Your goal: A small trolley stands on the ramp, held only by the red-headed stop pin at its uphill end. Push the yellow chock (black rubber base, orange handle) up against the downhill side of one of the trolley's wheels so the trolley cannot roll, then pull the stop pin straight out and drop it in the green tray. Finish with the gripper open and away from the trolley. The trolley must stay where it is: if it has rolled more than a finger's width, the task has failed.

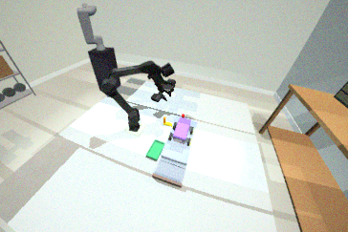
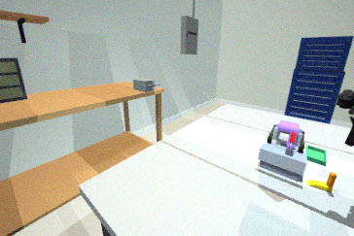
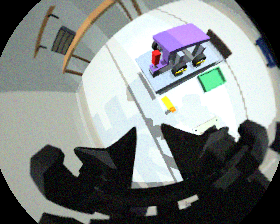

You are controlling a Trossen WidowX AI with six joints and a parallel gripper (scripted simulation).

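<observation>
The chock lies 10 mm ahead of my gripper tip, 50 mm to the right of it and 180 mm below it. From my gripper tip the other things lie so: red-headed stop pin 110 mm ahead, 90 mm to the right, 70 mm below; then grey ramp 110 mm ahead, 200 mm to the right, 150 mm below; then purple-topped trolley 110 mm ahead, 190 mm to the right, 90 mm below.
</observation>
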